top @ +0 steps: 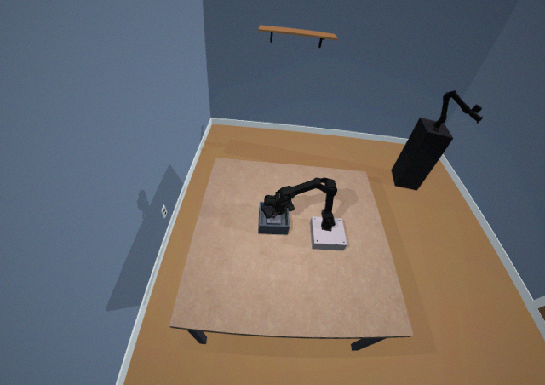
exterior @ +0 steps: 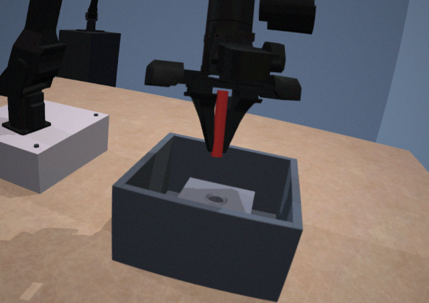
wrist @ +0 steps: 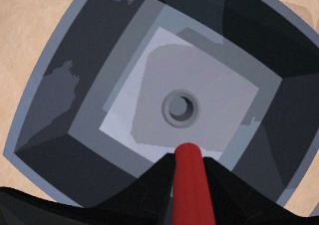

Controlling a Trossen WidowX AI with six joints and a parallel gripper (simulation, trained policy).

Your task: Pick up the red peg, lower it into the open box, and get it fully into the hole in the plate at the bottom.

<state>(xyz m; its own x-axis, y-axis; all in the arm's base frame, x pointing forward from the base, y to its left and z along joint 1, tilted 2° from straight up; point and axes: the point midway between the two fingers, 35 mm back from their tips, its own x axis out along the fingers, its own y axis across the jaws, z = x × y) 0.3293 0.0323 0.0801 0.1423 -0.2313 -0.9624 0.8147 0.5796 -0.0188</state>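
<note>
My gripper tip is 3 cm below the red peg and 1 cm to the right of it. From my gripper tip the other things lie so: grey box (9 cm below, 2 cm to the right, 2 cm ahead); then light plate (7 cm below, 2 cm to the right, 2 cm ahead).
</note>
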